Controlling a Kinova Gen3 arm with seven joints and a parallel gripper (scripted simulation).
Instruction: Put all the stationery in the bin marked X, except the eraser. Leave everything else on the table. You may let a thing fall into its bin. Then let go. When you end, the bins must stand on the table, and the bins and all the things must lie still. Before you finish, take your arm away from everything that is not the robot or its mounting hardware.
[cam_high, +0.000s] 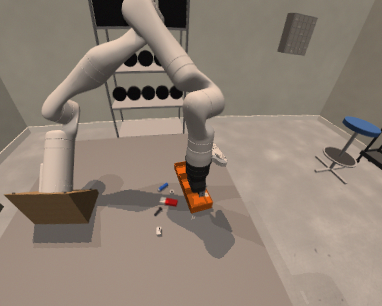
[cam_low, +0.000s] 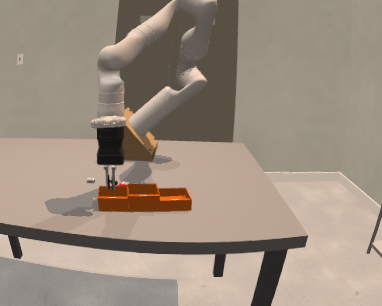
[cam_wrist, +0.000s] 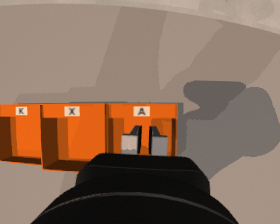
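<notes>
Right now the orange bin is 3 cm behind my hand, 8 cm to the left of it and 5 cm below it. Round my hand: small ring 11 cm behind, 5 cm to the left, 6 cm below; white eraser 13 cm behind, 6 cm below; black bolt 15 cm behind, 4 cm to the right, 6 cm below.
</notes>
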